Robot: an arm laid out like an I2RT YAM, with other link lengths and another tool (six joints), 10 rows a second.
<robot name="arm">
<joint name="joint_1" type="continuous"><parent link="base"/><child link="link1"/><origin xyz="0 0 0.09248" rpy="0 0 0"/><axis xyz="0 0 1"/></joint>
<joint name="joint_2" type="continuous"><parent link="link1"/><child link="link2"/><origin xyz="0.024 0.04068 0.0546" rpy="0 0 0"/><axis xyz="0 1 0"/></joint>
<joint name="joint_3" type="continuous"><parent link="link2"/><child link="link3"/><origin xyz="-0.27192 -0.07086 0" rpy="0 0 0"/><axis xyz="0 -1 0"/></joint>
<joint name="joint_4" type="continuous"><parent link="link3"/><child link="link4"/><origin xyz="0.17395 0.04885 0.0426" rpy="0 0 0"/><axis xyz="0 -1 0"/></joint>
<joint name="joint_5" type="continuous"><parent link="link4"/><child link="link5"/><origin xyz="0.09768 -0.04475 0.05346" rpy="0 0 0"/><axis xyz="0 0 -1"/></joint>
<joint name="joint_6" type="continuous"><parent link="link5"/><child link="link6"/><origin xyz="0.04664 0 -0.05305" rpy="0 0 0"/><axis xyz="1 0 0"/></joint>
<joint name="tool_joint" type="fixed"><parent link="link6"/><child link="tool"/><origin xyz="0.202 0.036 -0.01" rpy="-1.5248 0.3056 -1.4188"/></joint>
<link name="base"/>
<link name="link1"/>
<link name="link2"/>
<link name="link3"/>
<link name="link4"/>
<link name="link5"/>
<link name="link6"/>
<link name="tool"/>
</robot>
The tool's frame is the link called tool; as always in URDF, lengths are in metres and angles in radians. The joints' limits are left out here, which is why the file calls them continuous.
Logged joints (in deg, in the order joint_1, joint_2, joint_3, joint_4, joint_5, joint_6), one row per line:
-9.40 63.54 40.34 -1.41 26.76 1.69
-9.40 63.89 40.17 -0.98 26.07 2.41
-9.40 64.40 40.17 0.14 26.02 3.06
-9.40 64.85 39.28 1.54 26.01 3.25
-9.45 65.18 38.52 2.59 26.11 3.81
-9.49 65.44 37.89 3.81 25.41 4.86
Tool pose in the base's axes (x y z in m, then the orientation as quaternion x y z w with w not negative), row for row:
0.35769 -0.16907 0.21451 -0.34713 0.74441 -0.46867 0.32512
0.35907 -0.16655 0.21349 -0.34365 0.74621 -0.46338 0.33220
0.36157 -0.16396 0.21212 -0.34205 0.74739 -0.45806 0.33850
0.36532 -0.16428 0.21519 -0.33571 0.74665 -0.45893 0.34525
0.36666 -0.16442 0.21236 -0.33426 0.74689 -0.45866 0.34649
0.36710 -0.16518 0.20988 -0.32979 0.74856 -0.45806 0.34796
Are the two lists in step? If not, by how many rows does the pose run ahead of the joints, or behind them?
The pose runs 1 row behind the joints: the pose in row i belongs to the joints in row i - 1.
